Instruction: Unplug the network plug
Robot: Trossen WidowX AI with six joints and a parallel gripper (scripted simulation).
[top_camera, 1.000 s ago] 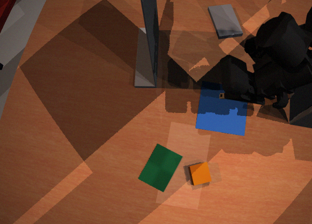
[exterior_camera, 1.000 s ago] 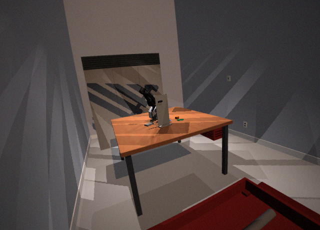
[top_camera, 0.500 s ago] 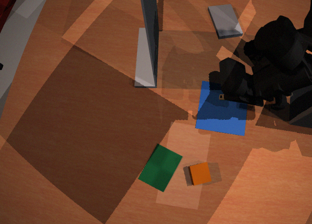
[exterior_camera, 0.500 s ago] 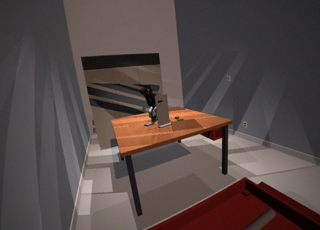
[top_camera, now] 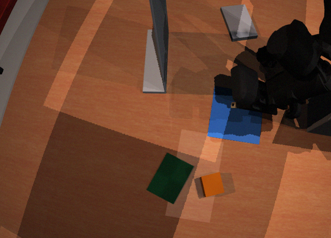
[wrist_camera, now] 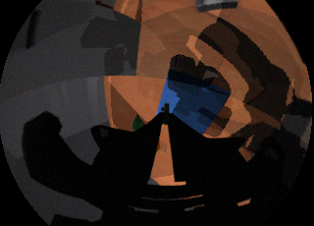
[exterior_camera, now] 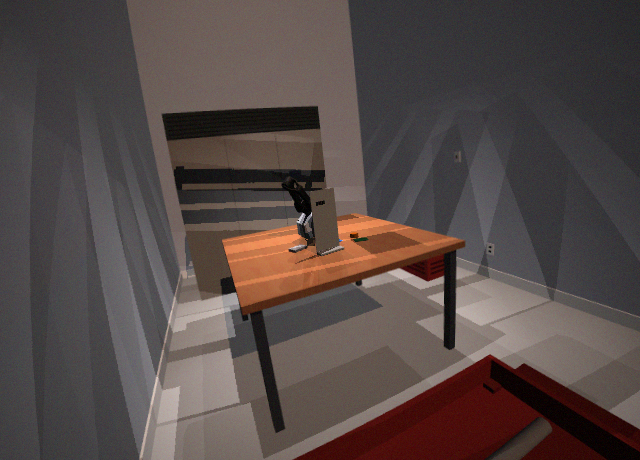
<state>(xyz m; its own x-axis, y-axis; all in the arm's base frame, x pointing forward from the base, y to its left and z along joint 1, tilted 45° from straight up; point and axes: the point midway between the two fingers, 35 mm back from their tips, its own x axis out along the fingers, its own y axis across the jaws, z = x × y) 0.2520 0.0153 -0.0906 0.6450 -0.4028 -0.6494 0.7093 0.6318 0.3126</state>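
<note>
My gripper tip is 1 cm past the blue square and 6 cm above it. Also, from my gripper tip: green flat patch 9 cm ahead, 18 cm to the left, 6 cm below; orange cube 16 cm to the left, 5 cm below; upright grey panel 19 cm ahead, 9 cm to the right, 11 cm above.
</note>
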